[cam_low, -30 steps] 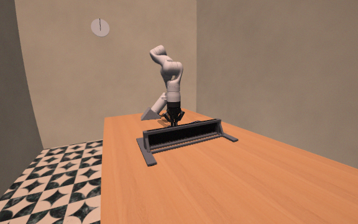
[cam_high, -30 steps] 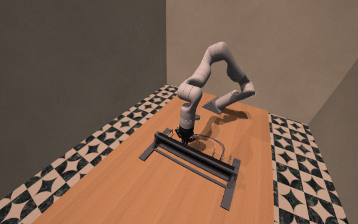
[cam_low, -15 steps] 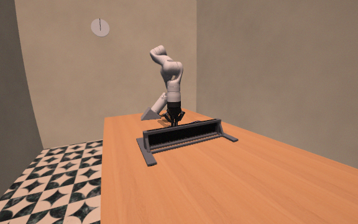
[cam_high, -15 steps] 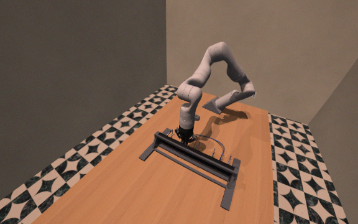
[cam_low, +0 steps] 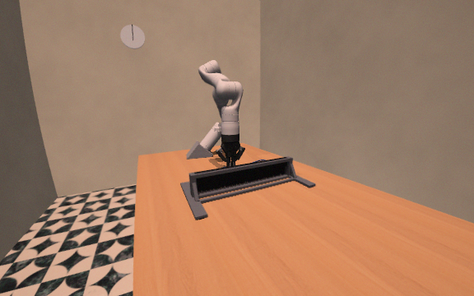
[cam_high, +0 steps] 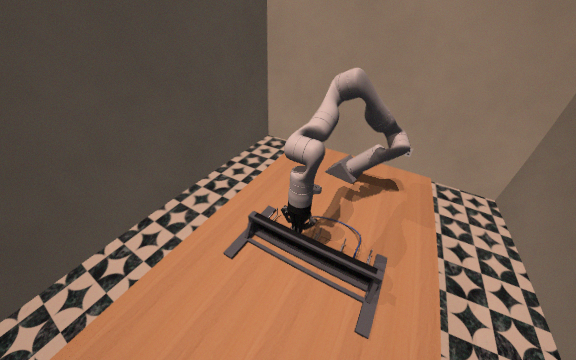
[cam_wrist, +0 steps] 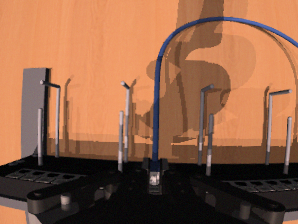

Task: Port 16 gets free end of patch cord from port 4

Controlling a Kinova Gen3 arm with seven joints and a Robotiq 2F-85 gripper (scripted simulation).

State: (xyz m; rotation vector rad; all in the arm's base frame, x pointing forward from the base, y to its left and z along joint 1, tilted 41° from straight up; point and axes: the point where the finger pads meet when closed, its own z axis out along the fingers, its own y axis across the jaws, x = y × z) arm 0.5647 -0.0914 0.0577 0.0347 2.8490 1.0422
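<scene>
The patch cord plug lies 1 cm below my hand and 1 cm ahead of it.
</scene>
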